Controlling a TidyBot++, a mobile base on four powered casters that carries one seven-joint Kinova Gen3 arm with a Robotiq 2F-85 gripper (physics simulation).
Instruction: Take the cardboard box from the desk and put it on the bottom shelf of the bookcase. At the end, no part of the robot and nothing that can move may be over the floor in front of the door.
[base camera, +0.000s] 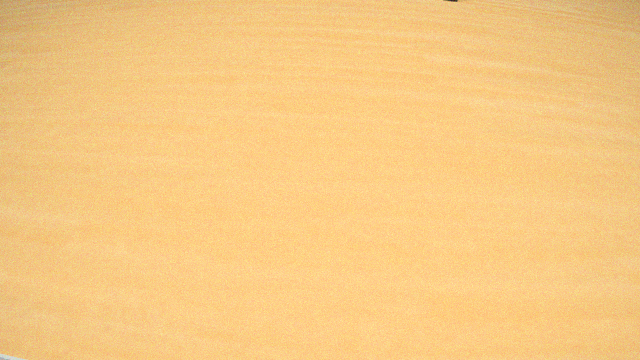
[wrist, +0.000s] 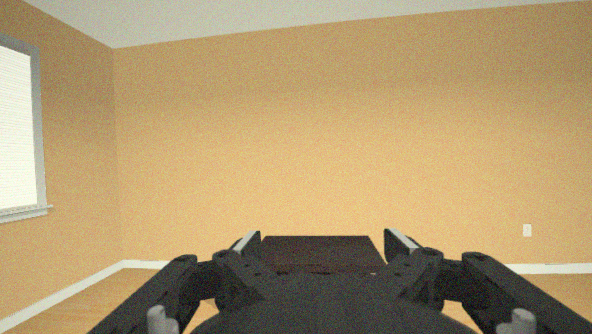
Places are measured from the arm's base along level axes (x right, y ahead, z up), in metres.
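Pixels of known places: gripper, fingertip midpoint: (wrist: 321, 243).
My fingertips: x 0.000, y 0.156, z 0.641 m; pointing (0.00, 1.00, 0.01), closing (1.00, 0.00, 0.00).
Behind a point stands the place of what it marks.
My gripper (wrist: 321, 243) @[x 0.000, y 0.156, z 0.641 m] is open and empty, its two fingers standing wide apart at the bottom of the wrist view. Beyond and between the fingers, a dark brown flat-topped piece of furniture (wrist: 320, 252) @[x 0.019, y 1.549, z 0.053 m] shows in front of the far wall. It may be the bookcase; its lower part is hidden behind the gripper, and no shelf can be made out. The cardboard box, the desk and the door do not show in either view.
The far wall (wrist: 320, 125) @[x 0.073, y 2.146, z 1.051 m] has a white outlet (wrist: 527, 230) @[x 1.911, y 2.083, z 0.002 m] at the right. A window (wrist: 17, 130) @[x -2.192, y 1.395, z 1.022 m] is in the left wall. Wooden floor (base camera: 320, 190) @[x -0.002, y 0.435, z -0.397 m] fills most of the base view, with a small dark piece (base camera: 451, 0) @[x 0.396, y 1.347, z -0.394 m] at its top edge.
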